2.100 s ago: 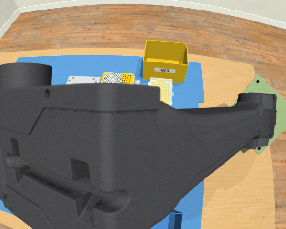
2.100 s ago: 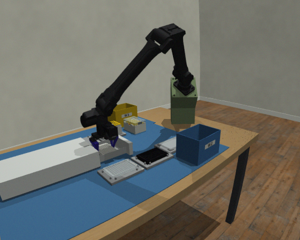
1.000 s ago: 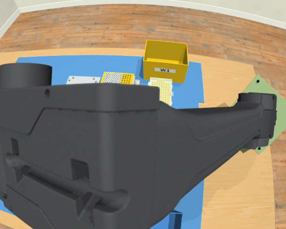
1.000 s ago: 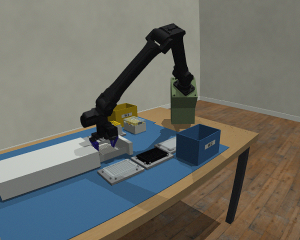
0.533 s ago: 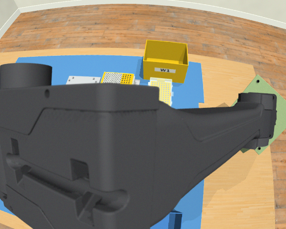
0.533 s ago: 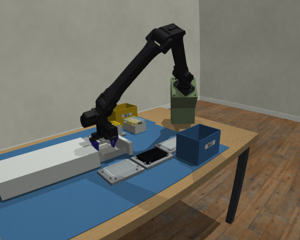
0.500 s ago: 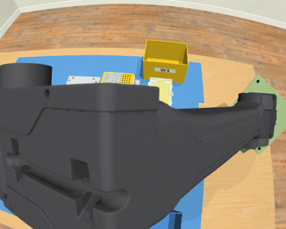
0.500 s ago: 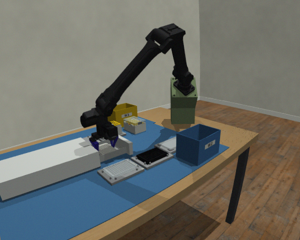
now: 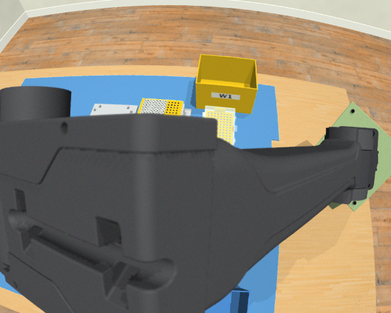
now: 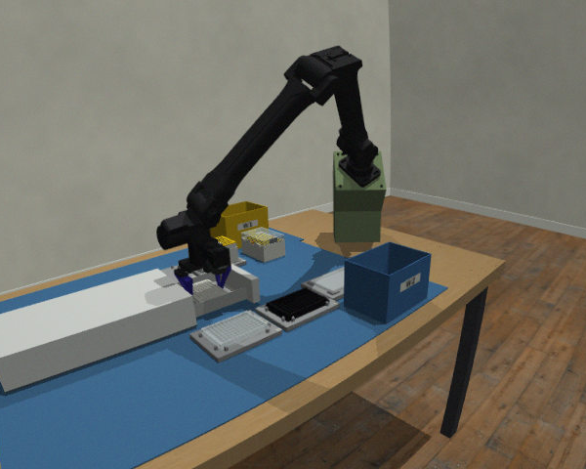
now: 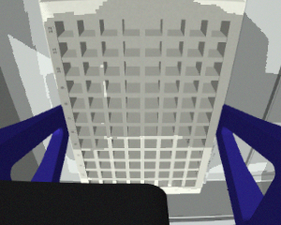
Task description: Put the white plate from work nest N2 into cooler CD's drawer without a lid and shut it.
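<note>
Now: hand right at the white plate. The rest, counted from my hand: drawer (4 cm ahead, 1 cm to the left); then clear-lidded plate (19 cm to the left, 1 cm below, 1 cm behind); then cooler CD (16 cm ahead, 4 cm to the left, 1 cm above).
</note>
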